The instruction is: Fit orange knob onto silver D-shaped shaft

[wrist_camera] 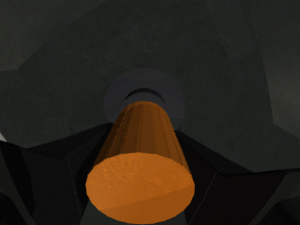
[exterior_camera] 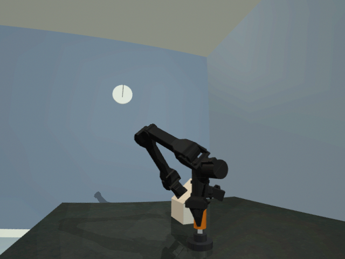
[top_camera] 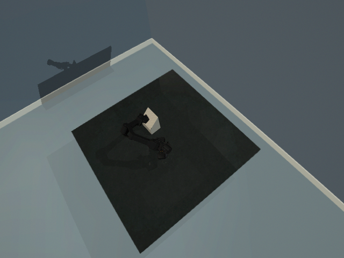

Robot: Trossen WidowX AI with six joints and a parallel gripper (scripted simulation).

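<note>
My gripper tip is 4 cm above the round black pedestal. Round my gripper tip: orange knob: 3 cm above.
</note>
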